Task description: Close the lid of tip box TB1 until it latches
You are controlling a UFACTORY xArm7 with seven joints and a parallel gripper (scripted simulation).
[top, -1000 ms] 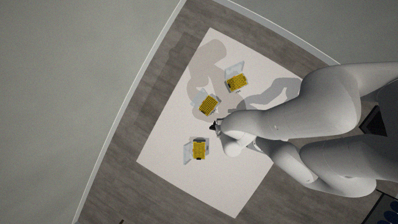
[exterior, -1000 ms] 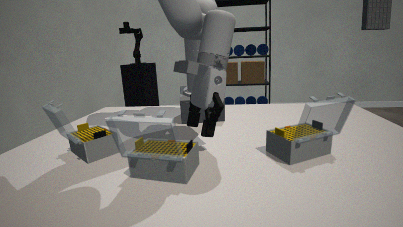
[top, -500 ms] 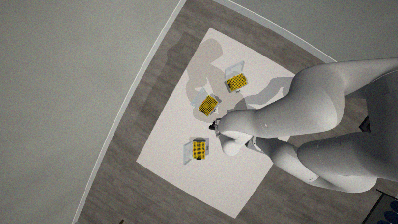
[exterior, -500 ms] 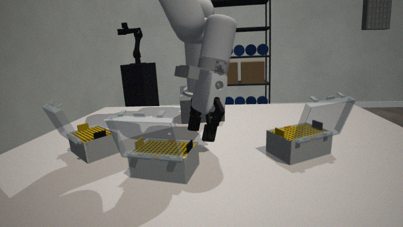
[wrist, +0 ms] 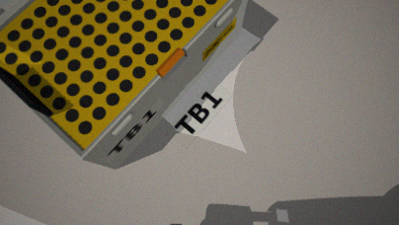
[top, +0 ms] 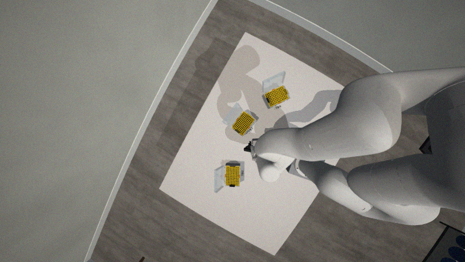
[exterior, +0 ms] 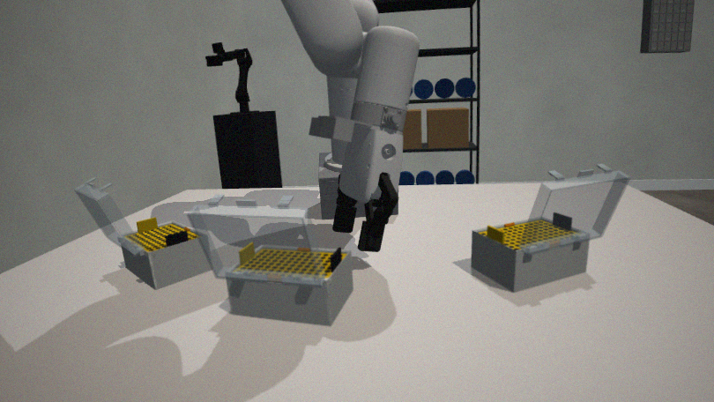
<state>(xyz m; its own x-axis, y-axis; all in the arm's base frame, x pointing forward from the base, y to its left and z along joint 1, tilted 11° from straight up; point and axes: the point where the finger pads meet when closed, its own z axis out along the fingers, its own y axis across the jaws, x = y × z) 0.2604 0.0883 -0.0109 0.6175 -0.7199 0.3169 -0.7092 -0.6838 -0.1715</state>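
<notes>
Right now the box lid is 200 mm ahead of my hand, 60 mm above it and 20 mm to the right of it. From my hand the other things lie so: box 270 mm to the right, 110 mm ahead, 20 mm above.
</notes>
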